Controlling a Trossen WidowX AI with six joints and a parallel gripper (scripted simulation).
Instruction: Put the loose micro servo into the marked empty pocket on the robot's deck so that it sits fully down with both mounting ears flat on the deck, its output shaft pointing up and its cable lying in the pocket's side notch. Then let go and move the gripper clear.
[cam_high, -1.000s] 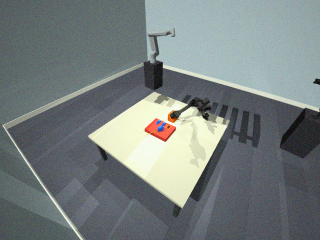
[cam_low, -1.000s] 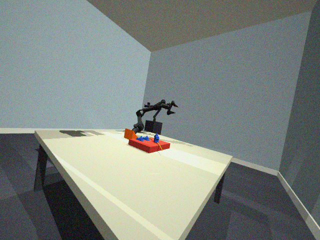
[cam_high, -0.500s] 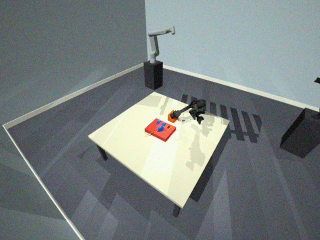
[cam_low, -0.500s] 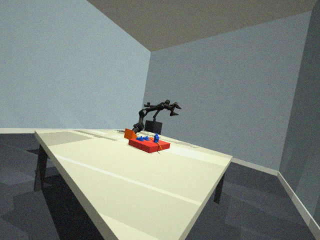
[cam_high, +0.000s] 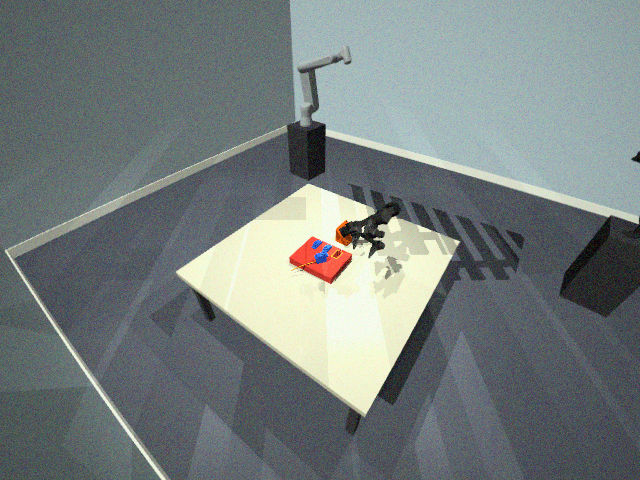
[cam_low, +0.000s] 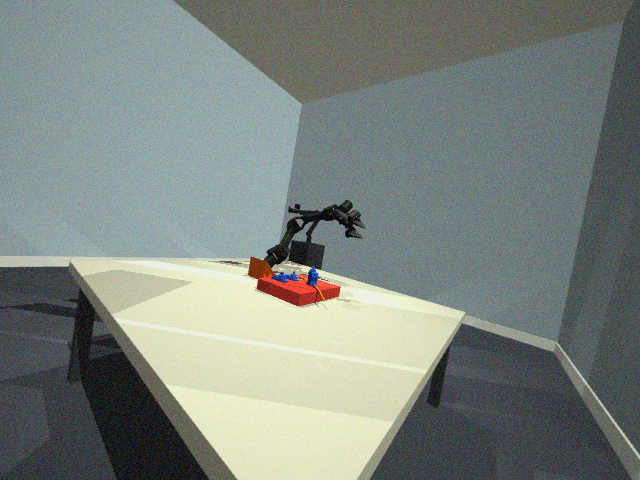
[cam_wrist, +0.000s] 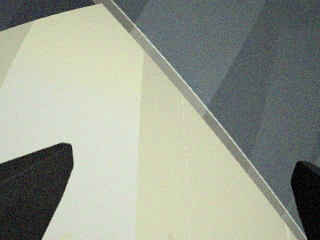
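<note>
My gripper tip is 40 mm past the red robot deck, 320 mm to the left of it and 300 mm above it.
</note>
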